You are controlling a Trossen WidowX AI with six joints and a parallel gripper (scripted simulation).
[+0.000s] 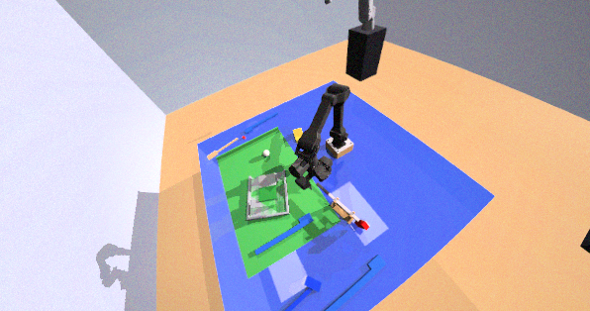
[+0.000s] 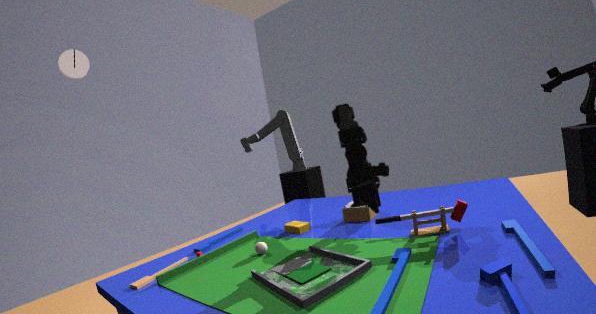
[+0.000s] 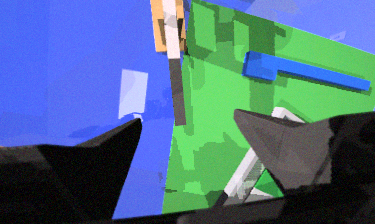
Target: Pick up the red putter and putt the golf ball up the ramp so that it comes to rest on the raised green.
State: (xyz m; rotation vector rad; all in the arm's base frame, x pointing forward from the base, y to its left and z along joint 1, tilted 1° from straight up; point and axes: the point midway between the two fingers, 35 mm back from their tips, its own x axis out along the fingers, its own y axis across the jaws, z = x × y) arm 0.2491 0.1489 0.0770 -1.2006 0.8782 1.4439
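Now: gripper tip 39 cm to the left of the yellow block, 10 cm past it and 9 cm above it. The rest, counted from my gripper tip: white golf ball 38 cm to the right, 15 cm ahead, 8 cm below; grey frame 24 cm ahead, 12 cm to the right, 10 cm below; wooden rack 15 cm to the left, 7 cm below, 4 cm behind.
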